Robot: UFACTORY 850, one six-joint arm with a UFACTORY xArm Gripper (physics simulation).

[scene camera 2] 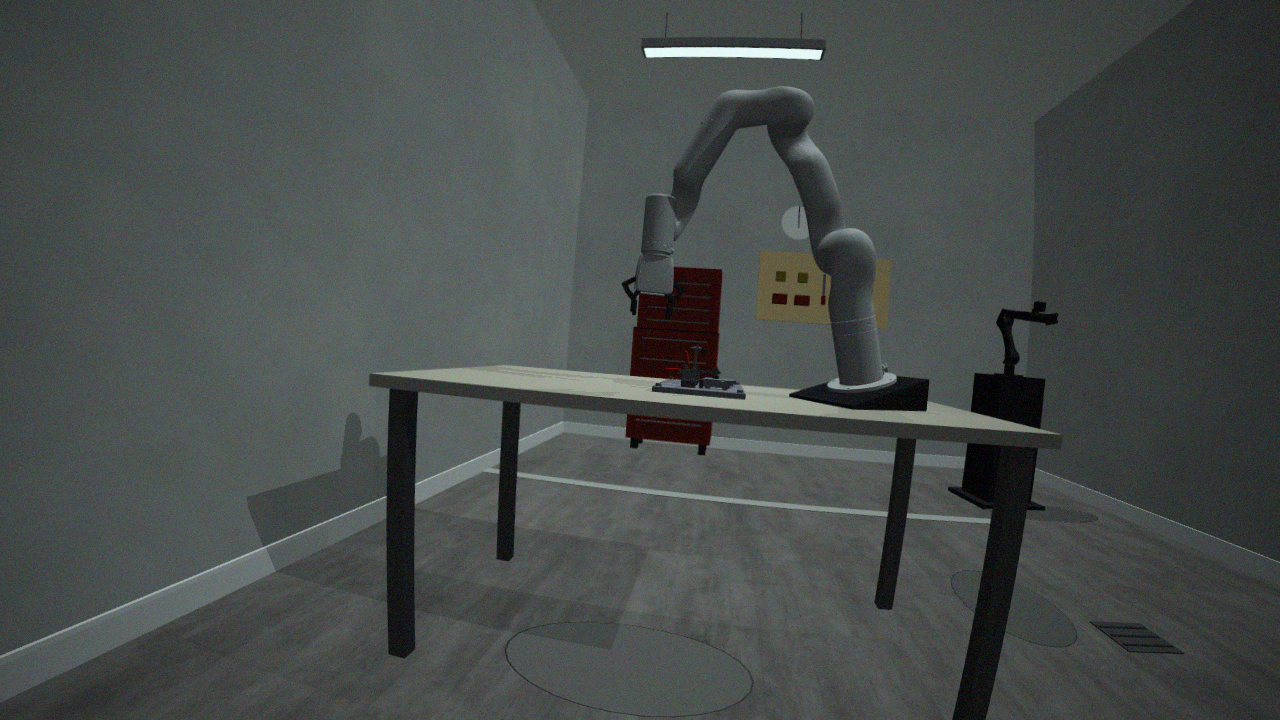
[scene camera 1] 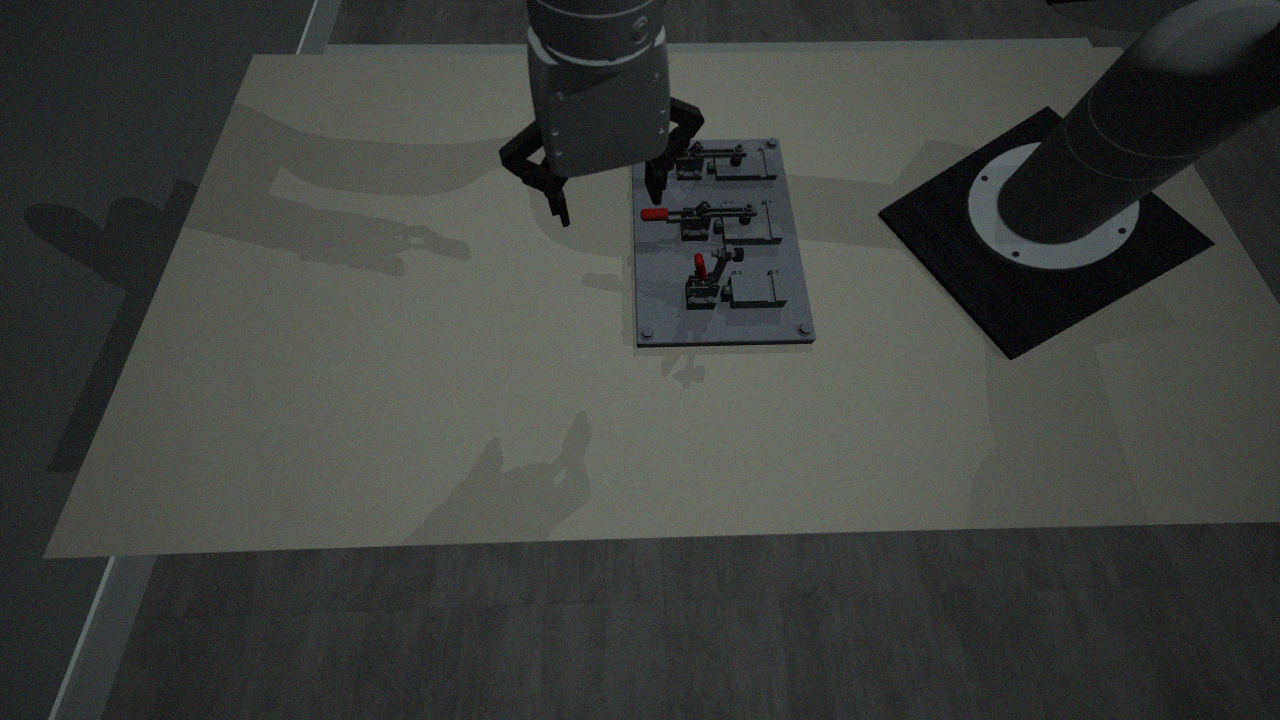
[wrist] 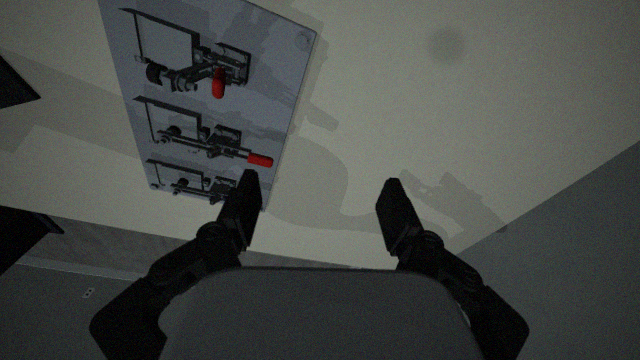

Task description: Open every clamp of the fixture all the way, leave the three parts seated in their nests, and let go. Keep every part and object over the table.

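Note:
The fixture plate (scene camera 1: 662, 317) (scene camera 2: 702, 392) (wrist: 285, 55) lies on the table with three toggle clamps in a row. The nearest clamp (scene camera 1: 701, 293) (wrist: 218, 85) has its arm raised and tilted off its part (scene camera 1: 751, 288) (wrist: 165, 40). The middle clamp (scene camera 1: 654, 214) (wrist: 260, 160) lies flat, its arm over its part (scene camera 1: 750, 231). The far clamp (scene camera 1: 689, 168) (wrist: 216, 194) also lies flat over its part (scene camera 1: 739, 168); its handle is hidden behind a finger. The parts appear seated. My gripper (scene camera 1: 610, 211) (scene camera 2: 651, 313) (wrist: 321, 188) is open and empty, above the plate's handle-side edge.
The table (scene camera 1: 358, 402) (scene camera 2: 537, 385) carries the arm's black mounting base (scene camera 1: 1006, 326) (scene camera 2: 904, 398), right of the plate in scene camera 1. A red tool cabinet (scene camera 2: 702, 304) and a black pedestal with a small arm (scene camera 2: 1006, 402) stand beyond the table.

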